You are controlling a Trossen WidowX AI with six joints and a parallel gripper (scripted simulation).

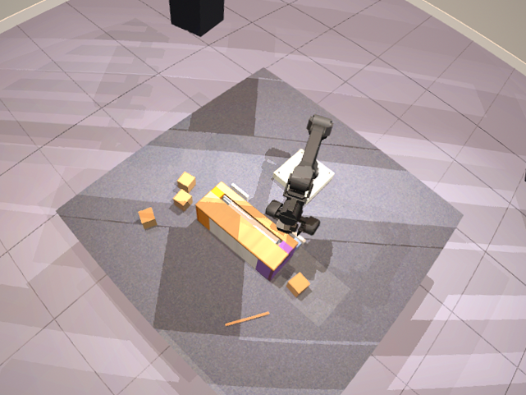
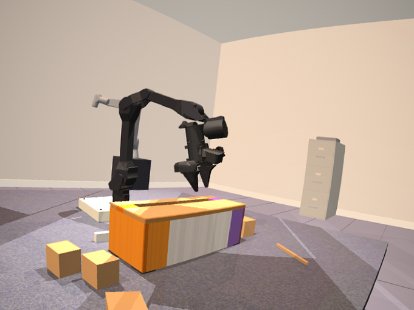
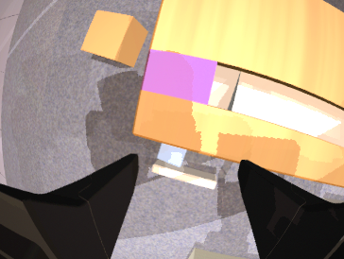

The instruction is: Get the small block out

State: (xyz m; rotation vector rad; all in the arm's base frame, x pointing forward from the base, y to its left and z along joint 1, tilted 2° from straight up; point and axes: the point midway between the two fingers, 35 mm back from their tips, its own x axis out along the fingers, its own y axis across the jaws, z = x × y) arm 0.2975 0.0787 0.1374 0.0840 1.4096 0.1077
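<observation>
Now: the pale blue block 14 cm below my gripper tip, 3 cm to the left of it and 3 cm behind it. Also, from my gripper tip: box (15 cm to the right, 9 cm below, 1 cm ahead); thin stick (32 cm ahead, 15 cm below, 3 cm to the left).
</observation>
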